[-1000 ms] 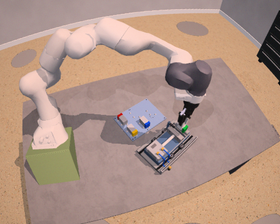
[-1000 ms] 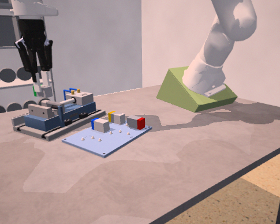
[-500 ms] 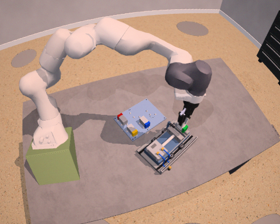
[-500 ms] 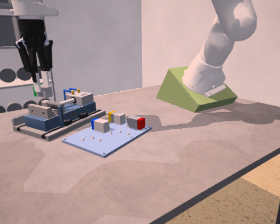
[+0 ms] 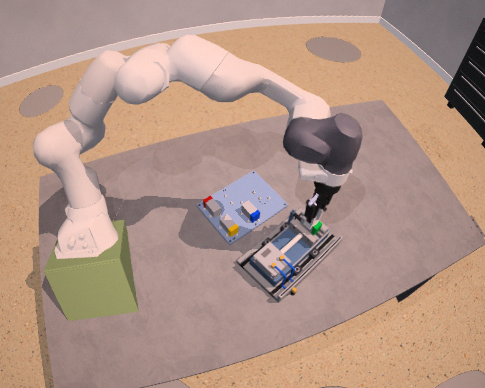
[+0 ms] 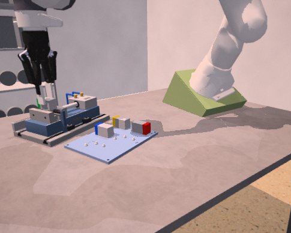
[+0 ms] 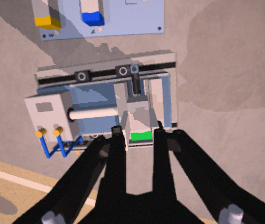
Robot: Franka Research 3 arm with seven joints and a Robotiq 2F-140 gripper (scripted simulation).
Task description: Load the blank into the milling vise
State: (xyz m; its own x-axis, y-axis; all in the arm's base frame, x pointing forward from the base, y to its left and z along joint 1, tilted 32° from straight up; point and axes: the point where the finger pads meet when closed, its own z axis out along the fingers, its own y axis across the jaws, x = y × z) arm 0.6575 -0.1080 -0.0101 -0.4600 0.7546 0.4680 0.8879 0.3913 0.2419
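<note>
Now: hand 4 cm above the green-ended blank. From my hand the other things lie so: blue-ended blank (15 cm behind, 14 cm to the left, 12 cm below); then fixed jaw (7 cm below, 2 cm to the left, 2 cm ahead); then black work stop rod (6 cm below, 4 cm to the left, 2 cm behind).
</note>
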